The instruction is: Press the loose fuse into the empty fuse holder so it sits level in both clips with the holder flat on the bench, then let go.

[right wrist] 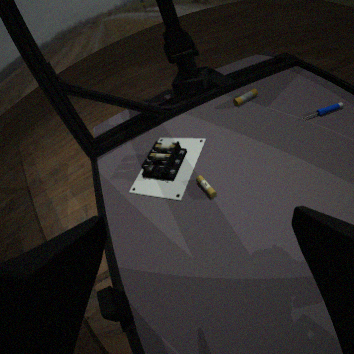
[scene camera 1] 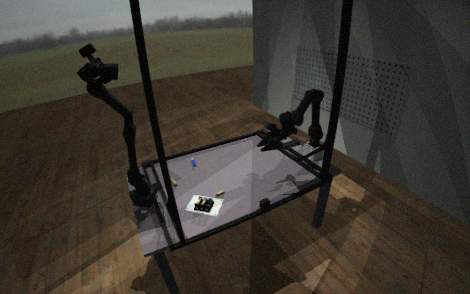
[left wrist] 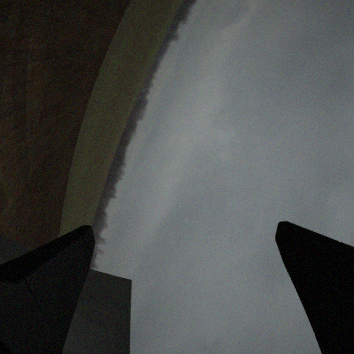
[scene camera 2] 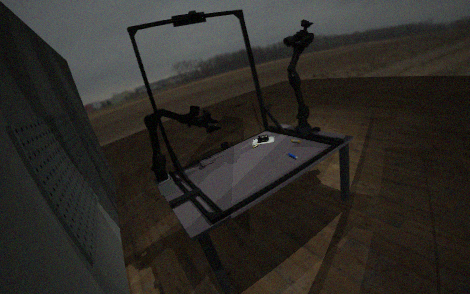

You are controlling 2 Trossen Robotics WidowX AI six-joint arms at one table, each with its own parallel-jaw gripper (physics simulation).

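Frame: origin at the left arm's base, x ahead, y left, z up, level; metres.
Seen in the pictures: left gripper, fingertip midpoint: (scene camera 1: 100,59) (left wrist: 187,235) (scene camera 2: 312,29); right gripper, fingertip midpoint: (right wrist: 201,222) (scene camera 1: 258,148) (scene camera 2: 219,125); left arm's base, link origin: (right wrist: 189,74) (scene camera 1: 143,193) (scene camera 2: 303,125); right arm's base, link origin: (scene camera 1: 314,144) (scene camera 2: 162,179).
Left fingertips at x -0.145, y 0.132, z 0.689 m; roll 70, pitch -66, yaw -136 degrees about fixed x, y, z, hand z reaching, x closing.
Note:
Offsets run from my left fingertips to a thing's top centre. "spot": to the spot under its first point.
The black fuse holder @[dz -0.706, dx +0.481, dy -0.129 m] (scene camera 1: 205,205) (scene camera 2: 263,139) (right wrist: 172,167) sits on a white plate (scene camera 1: 218,205) (scene camera 2: 271,140) (right wrist: 186,175). In the right wrist view, fuses show in its upper and middle bays; the lowest bay looks empty. A loose yellow-ended fuse @[dz -0.727, dx +0.546, dy -0.033 m] (scene camera 1: 220,193) (scene camera 2: 255,145) (right wrist: 206,186) lies on the bench beside the plate. My left gripper (left wrist: 187,235) is open and empty, raised high above the left arm's base, facing the sky. My right gripper (scene camera 1: 260,146) (scene camera 2: 218,126) (right wrist: 201,222) is open and empty, above the bench and well away from the fuse. Clip details are too dark to tell.
Another yellow fuse @[dz -0.721, dx +0.249, dy +0.038 m] (scene camera 1: 173,182) (scene camera 2: 295,141) (right wrist: 245,97) lies farther from the plate, toward the left arm's base. A blue-handled two-pronged tool @[dz -0.728, dx +0.323, dy +0.239 m] (scene camera 1: 193,162) (scene camera 2: 292,156) (right wrist: 330,109) lies on the bench. Black frame posts @[spot: dz -0.083, dx +0.444, dy -0.378 m] (scene camera 1: 150,95) (scene camera 2: 251,65) rise at the bench.

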